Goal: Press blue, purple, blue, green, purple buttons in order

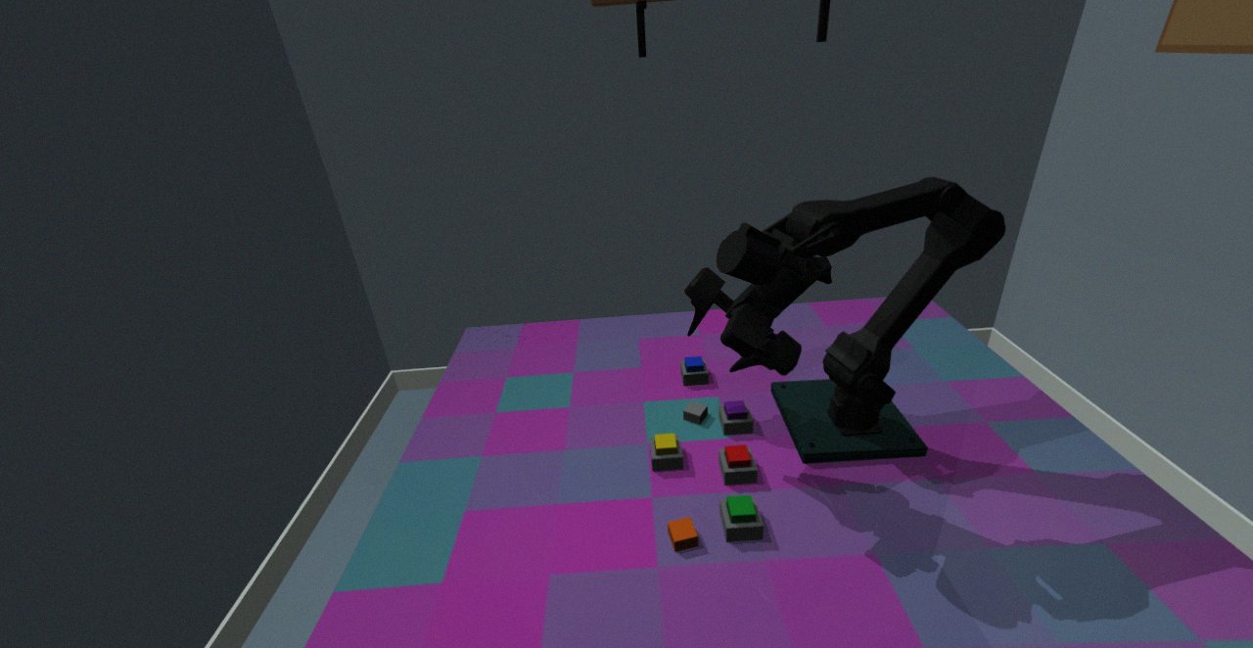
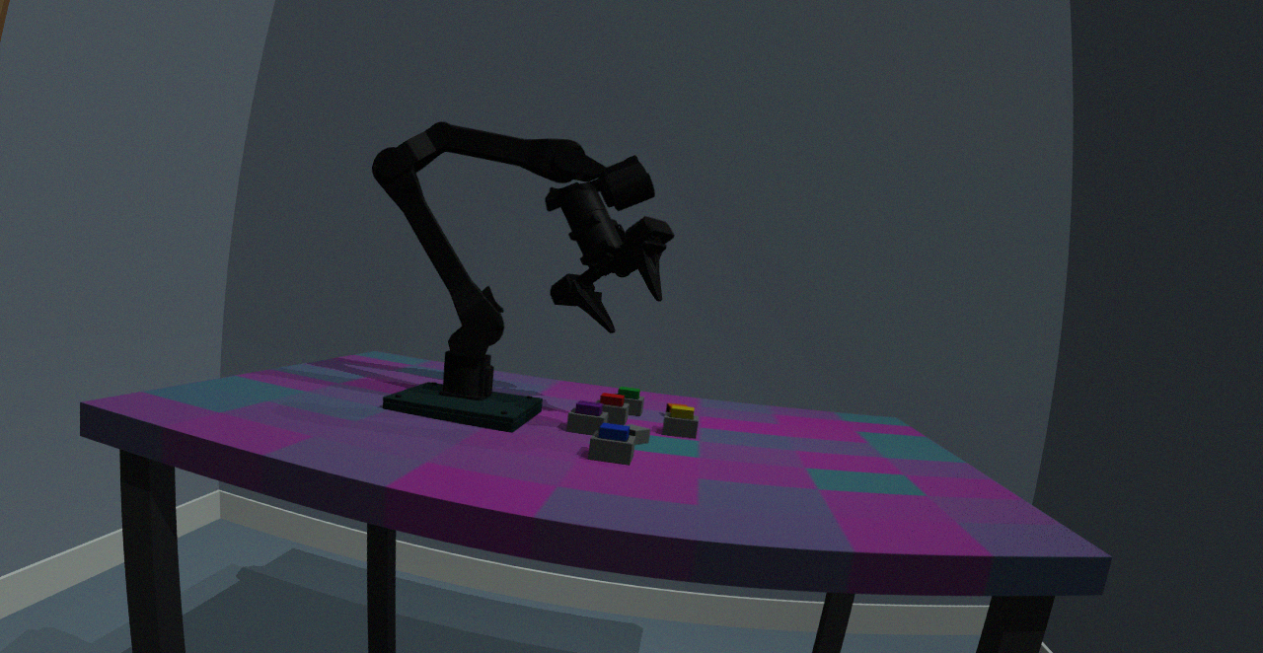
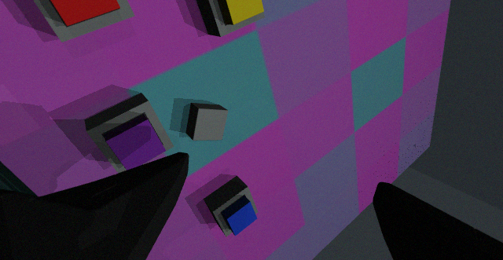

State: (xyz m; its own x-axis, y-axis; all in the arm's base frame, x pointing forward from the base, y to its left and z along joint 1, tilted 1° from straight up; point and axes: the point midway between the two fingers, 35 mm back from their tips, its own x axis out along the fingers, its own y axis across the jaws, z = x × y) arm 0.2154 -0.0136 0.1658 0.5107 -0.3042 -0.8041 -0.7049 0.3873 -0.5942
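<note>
Right now the blue button is 160 mm to the right of my gripper tip and 130 mm below it. Round my gripper tip: purple button: 50 mm behind, 20 mm to the right, 130 mm below; grey block: 20 mm ahead, 50 mm to the right, 150 mm below; red button: 20 mm behind, 90 mm to the left, 130 mm below.
</note>
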